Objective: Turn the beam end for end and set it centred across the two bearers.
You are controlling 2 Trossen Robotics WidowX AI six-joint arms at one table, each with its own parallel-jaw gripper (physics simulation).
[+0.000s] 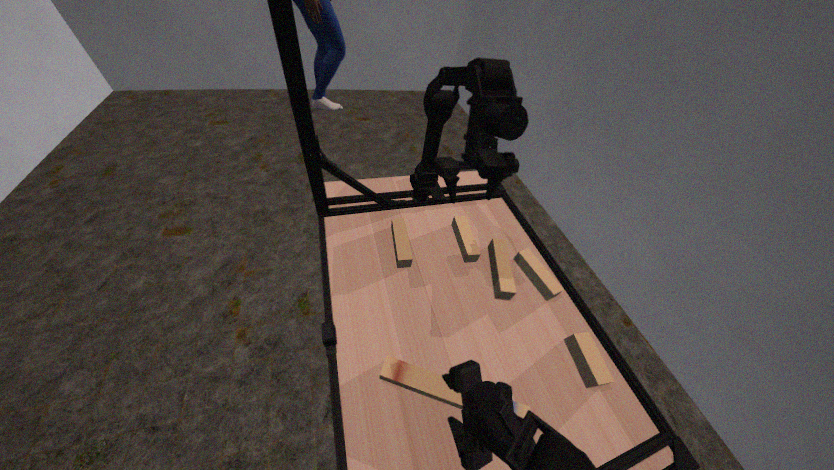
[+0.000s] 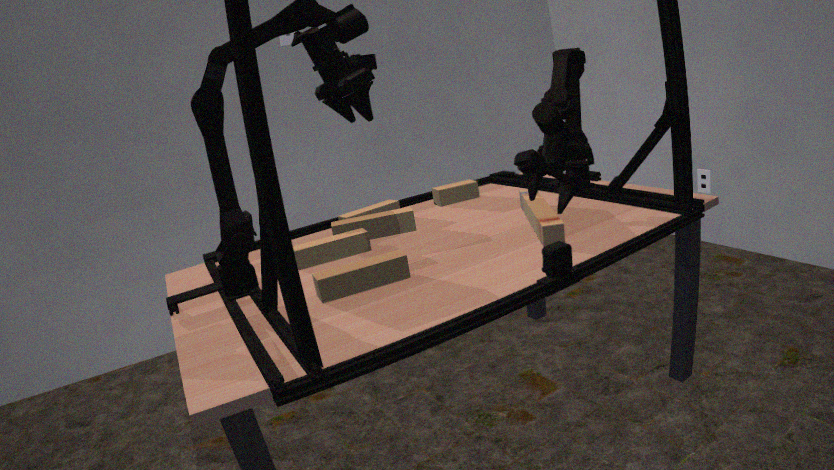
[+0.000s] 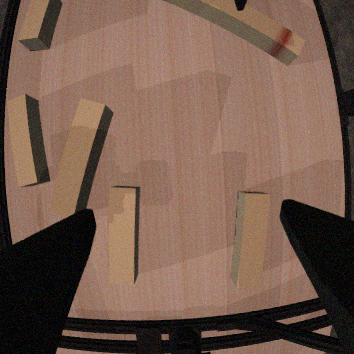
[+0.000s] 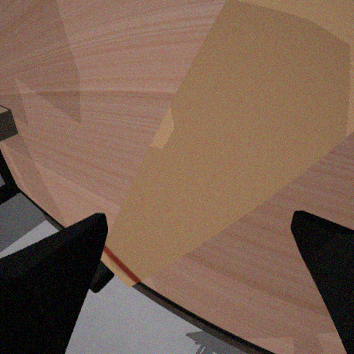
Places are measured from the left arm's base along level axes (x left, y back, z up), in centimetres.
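Where they show: left gripper, between the fingertips: [image 1: 470, 201] [image 2: 362, 121] [image 3: 188, 214]; right gripper, between the fingertips: [image 1: 446, 396] [image 2: 546, 207] [image 3: 234, 3] [image 4: 201, 222]; left arm's base, origin of its link: [image 1: 419, 196] [image 2: 240, 292] [image 3: 184, 338].
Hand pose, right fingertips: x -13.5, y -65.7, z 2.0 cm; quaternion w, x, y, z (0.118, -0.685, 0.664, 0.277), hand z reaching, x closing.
Note:
Things, the pixels of their top centre, and the offset from my right fingertips. "pt": a spot on its surface instead.
- long beam, centre of its top: [image 4: 186, 187] [image 2: 538, 204] [image 3: 224, 2] [image 1: 455, 391] dx +2.1, dy +0.4, dz +0.5 cm
- red band, a spot on its surface: [image 2: 549, 220] [image 3: 287, 38] [image 1: 396, 369] pt dx -9.4, dy +8.0, dz +0.5 cm
- blue band, a spot on its surface: [image 1: 516, 406] pt dx +14.5, dy -6.1, dz +0.4 cm
- block, centre of its top: [image 3: 34, 13] [image 2: 454, 184] [image 1: 593, 356] dx +40.3, dy -2.4, dz +0.8 cm
The long beam [image 1: 423, 382] [image 2: 538, 208] [image 3: 260, 25] [image 4: 225, 140] lies flat and slanted on the table, with a red band [image 1: 398, 370] [image 2: 549, 220] [image 3: 283, 40] near one end; a bit of blue band [image 1: 516, 406] shows near the other, partly behind the arm. Two roughly parallel bearers [image 1: 401, 242] [image 1: 465, 238] [image 3: 254, 240] [image 3: 123, 235] stand apart near the left arm. My right gripper [image 1: 452, 402] [image 2: 546, 204] [image 4: 201, 222] is open, low over the beam; contact cannot be told. My left gripper [image 1: 472, 198] [image 2: 361, 120] [image 3: 188, 214] is open and empty, high above the bearers' side.
Two more wooden blocks [image 1: 501, 268] [image 1: 538, 274] lie beside the bearers, towards the wall-side rail. Another block [image 1: 589, 359] [image 2: 455, 191] lies farther along that rail. A black frame borders the table, with an upright post [image 1: 297, 110] and a small dark box [image 2: 557, 259] on one rail.

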